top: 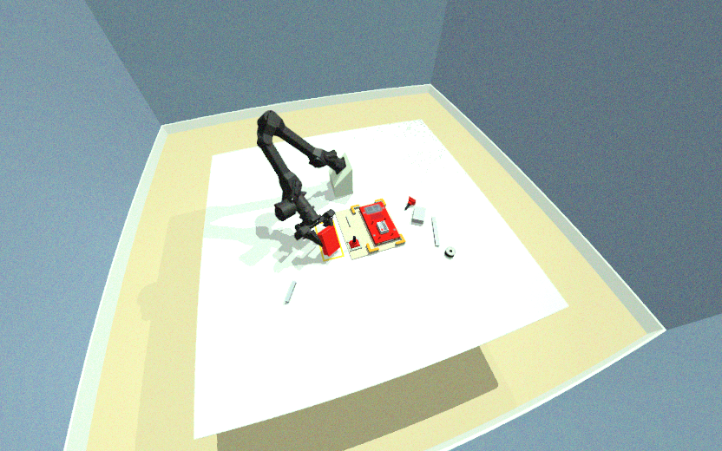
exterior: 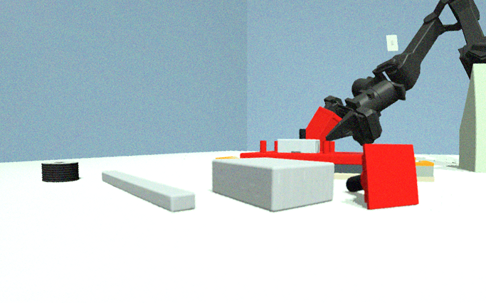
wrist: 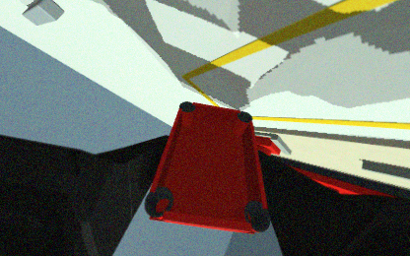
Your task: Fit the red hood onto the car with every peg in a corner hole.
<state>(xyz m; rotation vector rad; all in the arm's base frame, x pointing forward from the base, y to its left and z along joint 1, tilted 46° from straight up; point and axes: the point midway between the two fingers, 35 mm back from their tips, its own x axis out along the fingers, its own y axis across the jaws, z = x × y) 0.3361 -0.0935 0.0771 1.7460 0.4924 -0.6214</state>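
Now: the grey engine block 230 mm to the left of my gripper tip, 40 mm behind it and 30 mm below it. Round my gripper tip: black wheel 470 mm to the left, 120 mm ahead, 50 mm below; then red hood 10 mm above; then grey bar 450 mm to the left, 50 mm below.
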